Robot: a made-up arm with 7 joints.
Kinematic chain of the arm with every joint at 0, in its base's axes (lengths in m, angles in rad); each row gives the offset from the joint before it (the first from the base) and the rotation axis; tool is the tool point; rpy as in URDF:
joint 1: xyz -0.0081 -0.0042 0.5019 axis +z
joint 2: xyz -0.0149 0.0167 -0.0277 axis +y
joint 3: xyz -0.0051 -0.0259 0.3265 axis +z
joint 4: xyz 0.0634 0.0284 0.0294 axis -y
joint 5: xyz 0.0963 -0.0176 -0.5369 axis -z
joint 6: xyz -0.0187 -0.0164 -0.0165 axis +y
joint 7: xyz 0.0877 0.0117 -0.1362 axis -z
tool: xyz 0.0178 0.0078 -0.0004 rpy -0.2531 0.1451 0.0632
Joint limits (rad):
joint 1: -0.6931..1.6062
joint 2: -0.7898..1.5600
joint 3: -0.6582..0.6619
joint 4: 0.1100..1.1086
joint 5: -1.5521..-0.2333
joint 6: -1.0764..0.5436
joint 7: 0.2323..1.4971
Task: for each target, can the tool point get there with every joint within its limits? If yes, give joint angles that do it. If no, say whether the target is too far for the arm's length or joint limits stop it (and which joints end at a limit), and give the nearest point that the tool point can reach.
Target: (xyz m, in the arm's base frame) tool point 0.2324 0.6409 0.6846
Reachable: yes | joints 1.0705 -0.1933 0.1358 0.9986 -0.3887 0.3863 0.9174
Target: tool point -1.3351 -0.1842 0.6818
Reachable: no: too far | nearest point -0.5263 0.1074 0.9028 | short by 0.888 m
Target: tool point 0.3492 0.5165 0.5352
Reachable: yes | joints 1.2882 -0.2070 -0.3755 0.7375 -0.9442 0.1515 1.0867
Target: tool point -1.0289 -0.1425 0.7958
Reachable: no: joint limits stop it (at a limit: joint 1, joint 2, joint 3, joint 4) | nearest point -0.5222 0.0931 0.9100 | short by 0.570 m
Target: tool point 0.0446 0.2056 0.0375
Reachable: yes | joints 0.1450 0.6824 0.3892 0.3463 -1.3714 0.2620 0.3721
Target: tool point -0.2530 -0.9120 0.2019
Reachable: no: joint limits stop it (at a limit: joint 1, joint 3, joint 4, joint 6, joint 7) | nearest point 0.0553 -0.6793 0.1426 | short by 0.391 m
